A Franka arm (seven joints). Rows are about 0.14 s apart.
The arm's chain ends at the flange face. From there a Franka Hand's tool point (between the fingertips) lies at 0.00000 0.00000 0.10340 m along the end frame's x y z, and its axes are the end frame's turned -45 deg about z.
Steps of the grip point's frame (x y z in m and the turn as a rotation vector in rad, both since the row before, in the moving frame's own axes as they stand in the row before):
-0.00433 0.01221 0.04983 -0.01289 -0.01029 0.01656
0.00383 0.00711 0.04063 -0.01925 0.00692 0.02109
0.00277 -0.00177 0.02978 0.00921 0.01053 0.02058
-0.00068 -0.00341 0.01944 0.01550 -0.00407 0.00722
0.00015 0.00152 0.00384 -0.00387 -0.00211 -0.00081
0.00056 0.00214 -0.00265 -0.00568 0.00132 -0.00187
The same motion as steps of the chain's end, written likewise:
0.00540 0.01000 0.04984 -0.01639 0.00184 0.01656
0.00583 0.00140 0.04065 -0.00872 0.01850 0.02109
0.00060 -0.00177 0.02979 0.01396 0.00093 0.02058
-0.00146 -0.00109 0.01945 0.00808 -0.01384 0.00722
0.00105 0.00053 0.00384 -0.00423 0.00124 -0.00081
0.00140 0.00080 -0.00265 -0.00308 0.00495 -0.00187

